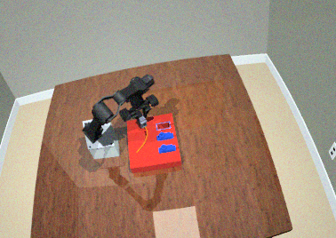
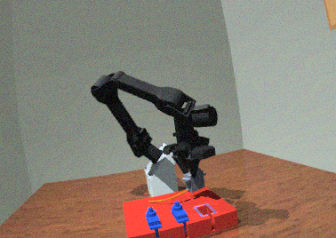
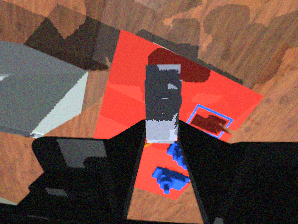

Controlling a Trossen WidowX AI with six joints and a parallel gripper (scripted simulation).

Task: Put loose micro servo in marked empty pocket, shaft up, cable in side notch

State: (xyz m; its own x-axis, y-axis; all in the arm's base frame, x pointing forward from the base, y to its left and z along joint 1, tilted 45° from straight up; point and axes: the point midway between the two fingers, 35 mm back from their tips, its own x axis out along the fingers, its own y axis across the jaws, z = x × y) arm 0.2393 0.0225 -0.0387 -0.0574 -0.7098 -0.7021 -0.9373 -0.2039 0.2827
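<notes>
The red deck lies 20 mm behind my gripper tip, 70 mm to the right of it and 100 mm below it.
</notes>
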